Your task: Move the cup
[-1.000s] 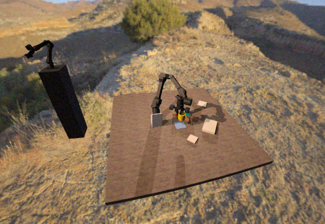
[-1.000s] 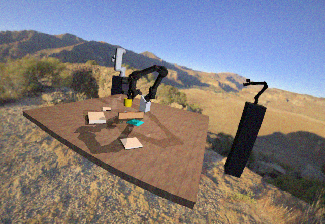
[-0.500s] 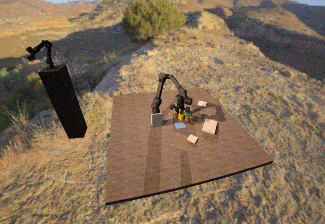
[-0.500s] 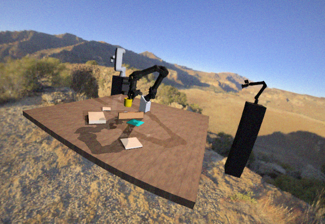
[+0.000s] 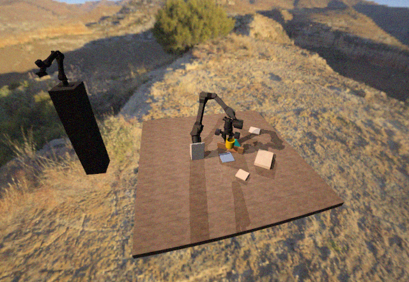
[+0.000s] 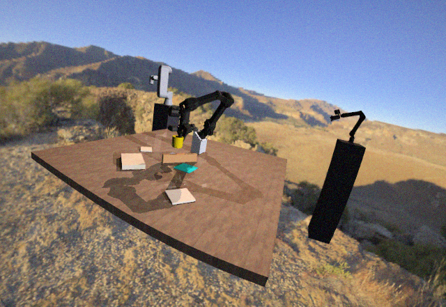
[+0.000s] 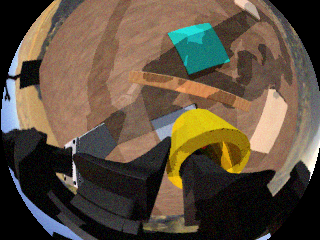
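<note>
Now: gripper tip 100 mm short of the teal pad, 120 mm to the right of it and 120 mm above it. From my gripper tip the other things lie so: wooden bar: 50 mm ahead, 40 mm to the left, 100 mm below; then yellow cup: 20 mm ahead, 10 mm to the right; then grey-blue pad: 50 mm to the right, 120 mm below.
</note>
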